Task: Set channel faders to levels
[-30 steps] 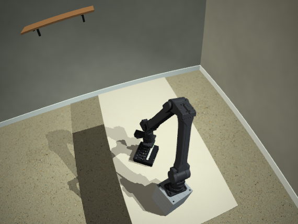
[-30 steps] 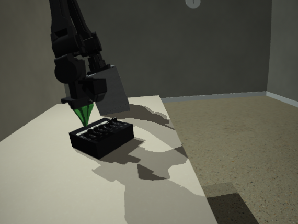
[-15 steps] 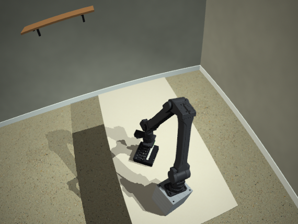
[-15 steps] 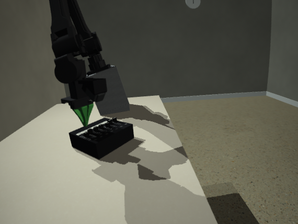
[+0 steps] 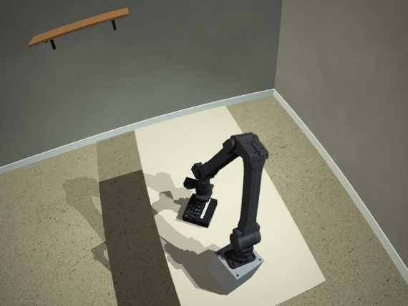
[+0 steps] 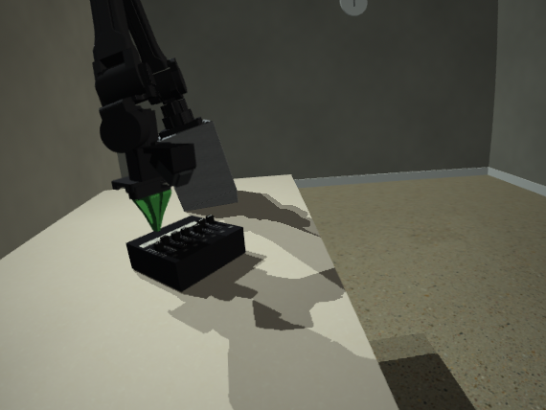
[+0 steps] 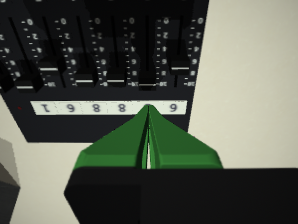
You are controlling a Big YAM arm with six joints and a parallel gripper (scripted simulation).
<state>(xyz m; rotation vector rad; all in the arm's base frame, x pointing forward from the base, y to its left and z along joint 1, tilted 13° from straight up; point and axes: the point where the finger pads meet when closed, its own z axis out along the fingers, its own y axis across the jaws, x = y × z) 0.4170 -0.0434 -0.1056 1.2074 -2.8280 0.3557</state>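
My hand is 10 mm short of the channel 2 fader, 10 mm to the right of it and 20 mm above it. Round my hand: master fader cap: 70 mm behind, 90 mm to the left, 20 mm below; then channel 1 fader cap: 40 mm ahead, 10 mm to the left, 20 mm below.
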